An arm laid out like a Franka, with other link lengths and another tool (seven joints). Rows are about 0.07 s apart.
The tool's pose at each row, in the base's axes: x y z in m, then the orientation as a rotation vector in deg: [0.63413, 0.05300, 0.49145, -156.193, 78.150, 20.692]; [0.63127, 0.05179, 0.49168, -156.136, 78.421, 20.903]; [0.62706, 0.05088, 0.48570, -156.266, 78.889, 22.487]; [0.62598, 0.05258, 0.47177, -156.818, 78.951, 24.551]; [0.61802, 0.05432, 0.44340, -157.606, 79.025, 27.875]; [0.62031, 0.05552, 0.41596, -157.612, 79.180, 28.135]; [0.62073, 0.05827, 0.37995, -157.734, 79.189, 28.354]
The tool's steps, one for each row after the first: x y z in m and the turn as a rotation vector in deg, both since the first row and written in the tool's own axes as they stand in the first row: [-0.00076, 0.00302, 0.00008, -0.121, -0.079, 0.189]; [-0.00105, 0.00668, 0.00647, -0.995, -0.745, 0.517]; [0.00035, 0.00595, 0.02045, -2.280, -1.538, 0.531]; [0.00122, 0.01009, 0.04967, -4.292, -2.828, 0.563]; [0.00822, 0.00643, 0.07607, -4.453, -2.919, 0.669]; [0.01498, 0.00298, 0.11138, -4.643, -2.968, 0.661]
